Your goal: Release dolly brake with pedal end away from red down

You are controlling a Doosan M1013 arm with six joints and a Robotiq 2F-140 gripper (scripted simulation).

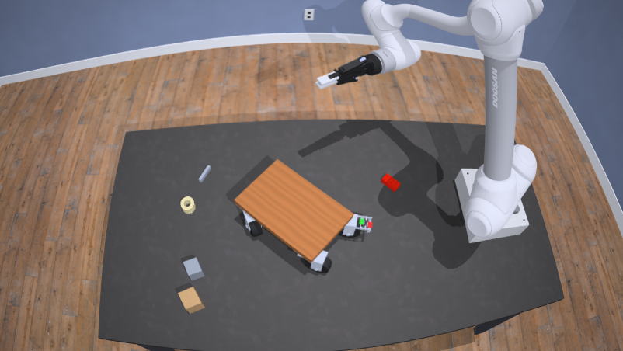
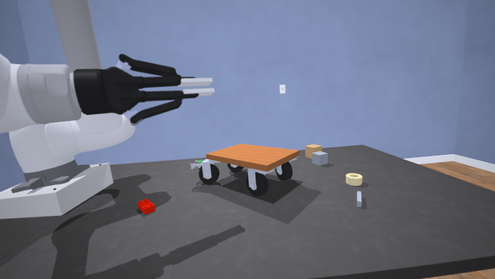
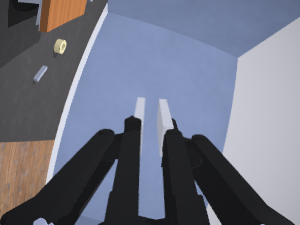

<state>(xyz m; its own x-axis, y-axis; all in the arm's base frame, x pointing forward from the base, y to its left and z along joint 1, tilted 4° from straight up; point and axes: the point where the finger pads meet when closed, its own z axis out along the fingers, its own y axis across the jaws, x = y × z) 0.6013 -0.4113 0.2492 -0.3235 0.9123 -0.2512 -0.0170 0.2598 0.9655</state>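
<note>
My hand is 40 mm past the brake pedal, 360 mm to the right of it and 270 mm above it. Round my hand: grey cube 530 mm ahead, 380 mm to the left, 330 mm below; then small grey bar 430 mm ahead, 10 mm to the left, 340 mm below; then red brick 200 mm behind, 200 mm to the left, 340 mm below.
</note>
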